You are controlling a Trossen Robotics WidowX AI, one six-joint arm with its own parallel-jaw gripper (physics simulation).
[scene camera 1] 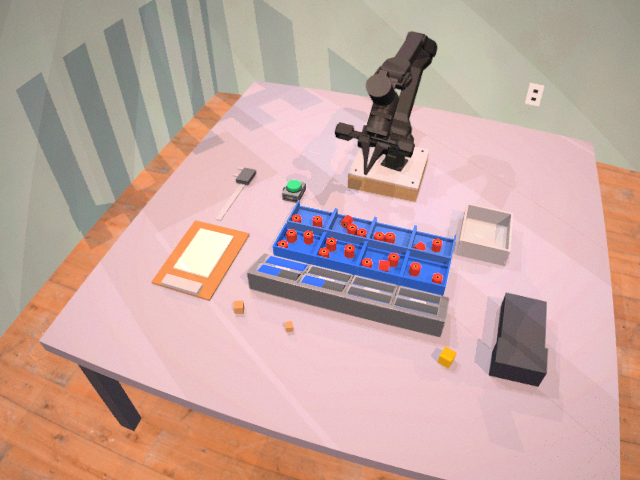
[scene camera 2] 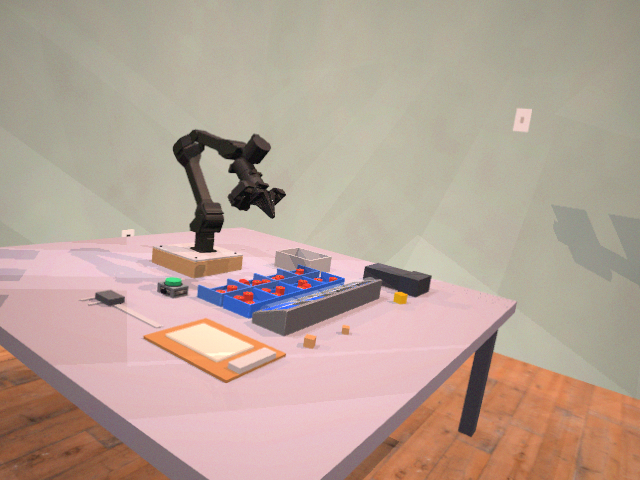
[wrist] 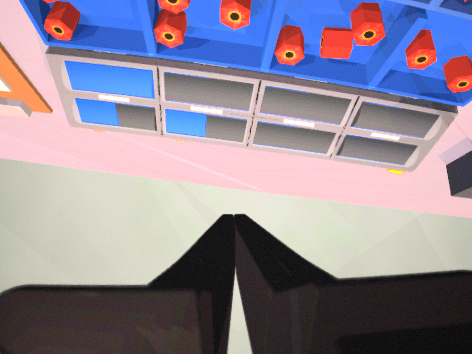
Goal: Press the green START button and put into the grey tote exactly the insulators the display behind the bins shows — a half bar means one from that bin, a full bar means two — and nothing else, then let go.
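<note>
The gripper [scene camera 1: 367, 171] [scene camera 2: 272, 215] [wrist: 234, 215] is shut and empty, raised above the table on the bins' arm side. The green START button [scene camera 1: 293, 184] [scene camera 2: 173, 281] stands left of the arm base. Red insulators [scene camera 1: 349, 251] [scene camera 2: 248, 296] [wrist: 235, 16] stand or lie in the eight-compartment blue bins [scene camera 1: 305, 255] [scene camera 2: 237, 307]. In the wrist view, the display [scene camera 1: 341, 304] [scene camera 2: 330, 308] [wrist: 159, 100] shows a full blue bar upper left, a half bar below it, and a half bar lower in the second column; its other bars are dark. The grey tote [scene camera 1: 483, 253] [scene camera 2: 289, 260] shows no insulator inside.
A black block [scene camera 1: 521, 335] [scene camera 2: 397, 279] and a yellow cube [scene camera 1: 447, 357] [scene camera 2: 400, 297] are right of the display. Two small orange cubes lie before it. An orange clipboard [scene camera 1: 227, 268] [scene camera 2: 160, 338] and a dark plug [scene camera 1: 246, 176] [scene camera 2: 109, 297] lie to the left.
</note>
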